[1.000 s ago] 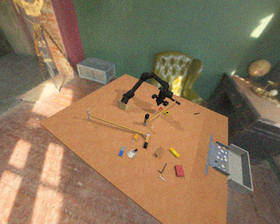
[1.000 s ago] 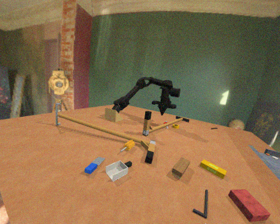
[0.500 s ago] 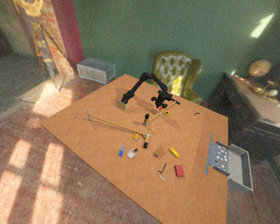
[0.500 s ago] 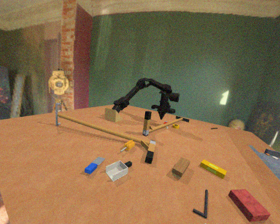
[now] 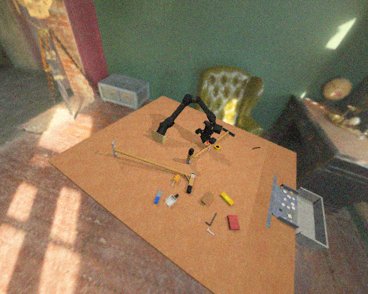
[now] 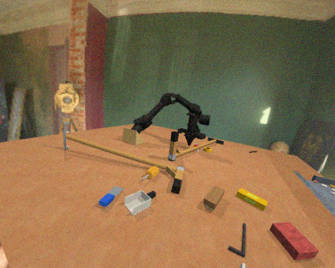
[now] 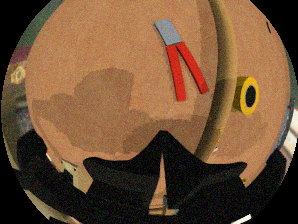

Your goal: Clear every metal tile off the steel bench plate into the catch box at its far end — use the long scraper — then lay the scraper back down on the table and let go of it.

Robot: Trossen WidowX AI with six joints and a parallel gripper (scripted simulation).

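Now: gripper tip 6 cm short of the long scraper, 5 cm below it and 3 cm to the right of it. Also, from my gripper tip: wooden block (42 cm to the right, 29 cm ahead); yellow level (39 cm ahead, 34 cm to the right); yellow tape roll (12 cm ahead, 5 cm to the left).
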